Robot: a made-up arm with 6 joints. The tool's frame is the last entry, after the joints.
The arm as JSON. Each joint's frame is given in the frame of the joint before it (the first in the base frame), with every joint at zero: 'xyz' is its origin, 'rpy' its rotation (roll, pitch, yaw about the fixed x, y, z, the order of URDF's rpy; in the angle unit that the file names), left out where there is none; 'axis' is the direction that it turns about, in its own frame. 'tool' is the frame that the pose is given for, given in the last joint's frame.
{
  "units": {
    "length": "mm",
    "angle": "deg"
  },
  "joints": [
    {
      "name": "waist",
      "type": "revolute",
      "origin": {
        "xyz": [
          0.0,
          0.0,
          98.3
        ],
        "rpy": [
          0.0,
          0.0,
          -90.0
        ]
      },
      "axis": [
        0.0,
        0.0,
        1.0
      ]
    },
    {
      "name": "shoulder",
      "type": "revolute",
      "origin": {
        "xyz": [
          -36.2,
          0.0,
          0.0
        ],
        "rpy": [
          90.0,
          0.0,
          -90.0
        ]
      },
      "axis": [
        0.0,
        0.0,
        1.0
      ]
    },
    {
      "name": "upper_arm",
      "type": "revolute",
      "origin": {
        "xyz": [
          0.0,
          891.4,
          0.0
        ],
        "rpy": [
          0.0,
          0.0,
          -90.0
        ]
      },
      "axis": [
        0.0,
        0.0,
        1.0
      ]
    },
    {
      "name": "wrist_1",
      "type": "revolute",
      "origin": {
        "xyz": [
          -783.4,
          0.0,
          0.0
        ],
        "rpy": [
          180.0,
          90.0,
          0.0
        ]
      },
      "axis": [
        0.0,
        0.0,
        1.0
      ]
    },
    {
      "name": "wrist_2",
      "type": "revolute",
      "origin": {
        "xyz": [
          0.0,
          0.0,
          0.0
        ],
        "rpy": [
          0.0,
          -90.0,
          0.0
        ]
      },
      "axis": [
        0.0,
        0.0,
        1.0
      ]
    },
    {
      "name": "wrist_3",
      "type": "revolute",
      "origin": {
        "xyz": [
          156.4,
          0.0,
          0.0
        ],
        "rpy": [
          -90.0,
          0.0,
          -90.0
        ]
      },
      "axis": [
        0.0,
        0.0,
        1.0
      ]
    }
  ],
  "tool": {
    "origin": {
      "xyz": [
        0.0,
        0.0,
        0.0
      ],
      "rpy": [
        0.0,
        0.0,
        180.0
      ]
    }
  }
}
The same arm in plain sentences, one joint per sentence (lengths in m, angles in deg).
The arm has six revolute joints in a row. What follows holds with every joint at zero, and every direction is one of the base frame's. The first joint sits 0.0983 m along +z from the base frame's origin and turns about +z. The second joint sits 0.0362 m along +y from the first joint and turns about +y. The third joint sits 0.8914 m along +z from the second joint and turns about +y. The fourth joint sits 0.7834 m along +z from the third joint and turns about +z. The fifth joint sits at the same point as the fourth joint and turns about +y. The sixth joint sits 0.1564 m along +z from the fifth joint and turns about +z. The tool frame, which is the frame that the pose is given for, sits at the same point as the sixth joint; its axes are parallel to the base frame's.
